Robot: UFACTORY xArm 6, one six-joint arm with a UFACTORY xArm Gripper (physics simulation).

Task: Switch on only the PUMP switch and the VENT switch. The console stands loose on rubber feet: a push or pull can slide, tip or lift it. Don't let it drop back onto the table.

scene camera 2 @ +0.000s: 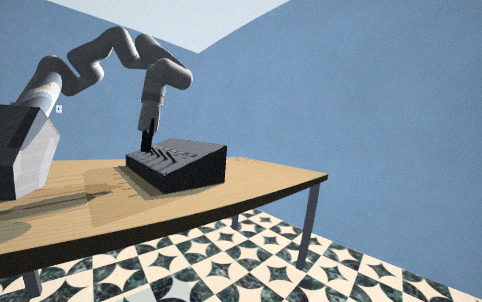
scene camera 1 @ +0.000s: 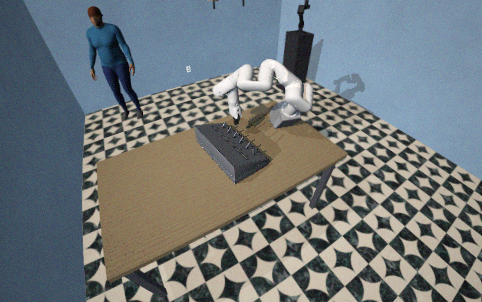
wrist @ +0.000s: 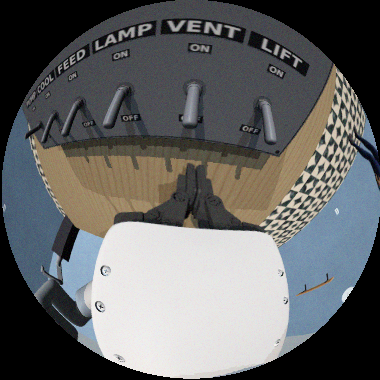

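Seen in the pictures: gripper, fingertip midpoint: (scene camera 2: 145, 151) (scene camera 1: 236, 124) (wrist: 192, 175); arm's base at its link origin: (scene camera 2: 26, 121) (scene camera 1: 289, 109).
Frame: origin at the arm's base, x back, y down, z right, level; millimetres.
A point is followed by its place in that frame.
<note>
The grey console (scene camera 1: 215, 150) @(x -621, y 67, z -85 mm) (scene camera 2: 200, 167) @(x -545, y 124, z 228 mm) (wrist: 160, 75) @(x -464, y 109, z 65 mm) rests level on the table, its row of levers along the low edge. In the wrist view the VENT switch (wrist: 191, 105) @(x -442, y 84, z 101 mm) points down over its OFF label. The PUMP switch (wrist: 33, 131) @(x -405, y 89, z -179 mm), at the far left, lies at a different angle from its neighbours, turned outward; its position is hard to read at this size. The COOL (wrist: 49, 127) @(x -406, y 94, z -106 mm), FEED (wrist: 72, 118) @(x -417, y 91, z -35 mm), LAMP (wrist: 116, 107) @(x -430, y 87, z 36 mm) and LIFT (wrist: 268, 122) @(x -454, y 85, z 169 mm) switches point toward OFF. My gripper (scene camera 1: 236, 122) @(x -376, y 82, z 121 mm) (scene camera 2: 145, 150) @(x -376, y 82, z 121 mm) (wrist: 192, 175) @(x -376, y 82, z 121 mm) is shut and empty, beside the low edge, roughly in line with VENT.
The wooden table (scene camera 1: 150, 200) @(x -1086, y 200, z -166 mm) (scene camera 2: 280, 172) @(x -1116, y 199, z 160 mm) extends behind the console's tall side. The robot's base (scene camera 1: 285, 117) @(x -56, y 31, z -33 mm) (scene camera 2: 32, 155) @(x -54, y 96, z 112 mm) stands on the side of the levers. A person (scene camera 1: 110, 50) and a black pedestal (scene camera 1: 297, 55) stand beyond the table.
</note>
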